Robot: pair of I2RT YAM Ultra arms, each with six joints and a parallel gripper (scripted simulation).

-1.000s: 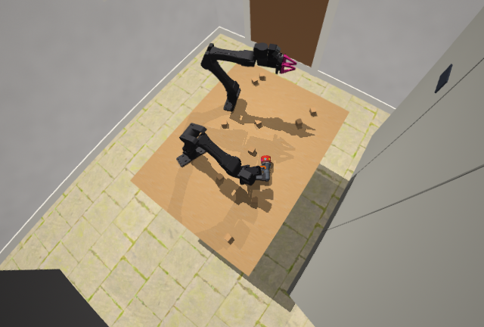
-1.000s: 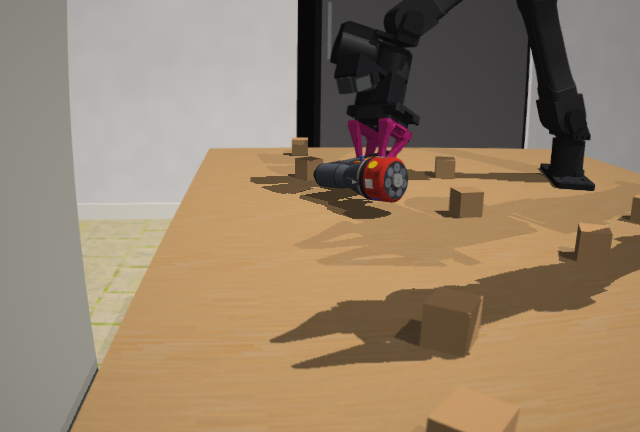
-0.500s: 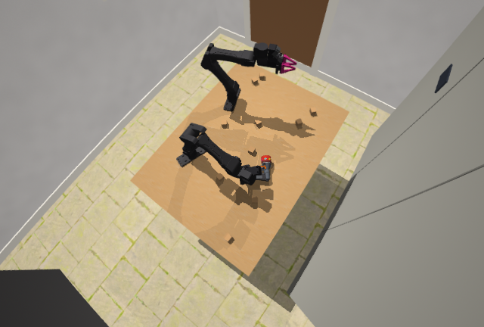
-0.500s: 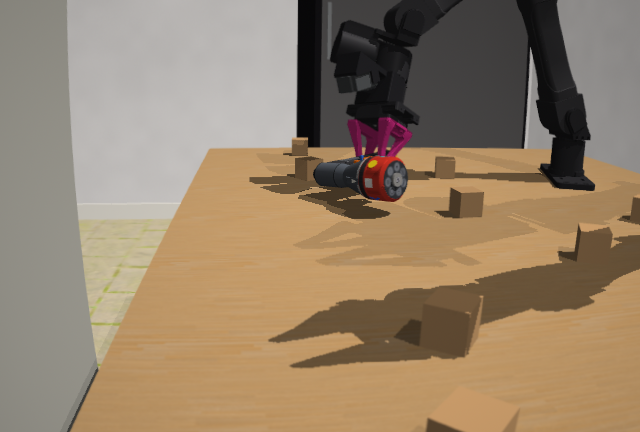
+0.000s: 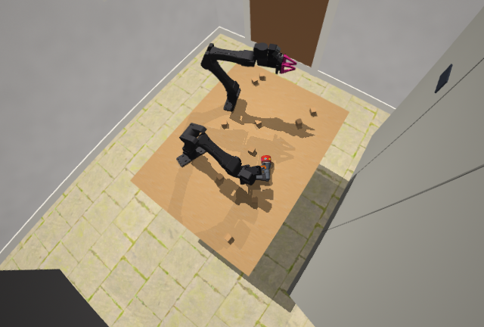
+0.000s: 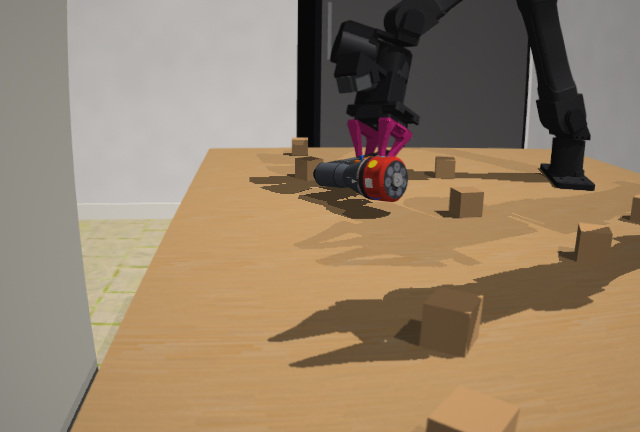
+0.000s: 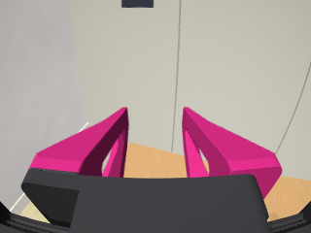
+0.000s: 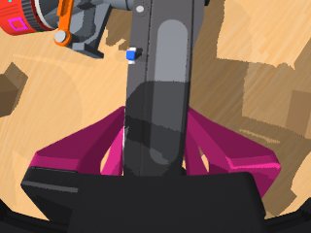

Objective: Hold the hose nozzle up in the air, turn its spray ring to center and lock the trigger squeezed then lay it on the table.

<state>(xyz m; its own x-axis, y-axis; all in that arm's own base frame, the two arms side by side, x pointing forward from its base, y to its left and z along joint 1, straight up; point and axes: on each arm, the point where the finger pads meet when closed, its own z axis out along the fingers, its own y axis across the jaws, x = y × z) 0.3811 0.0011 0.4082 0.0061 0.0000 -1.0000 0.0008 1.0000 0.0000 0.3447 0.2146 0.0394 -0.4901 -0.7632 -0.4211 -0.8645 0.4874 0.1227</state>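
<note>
Now: left hand 6 cm short of the red spray ring, 40 cm to the left of it and 36 cm above it.
</note>
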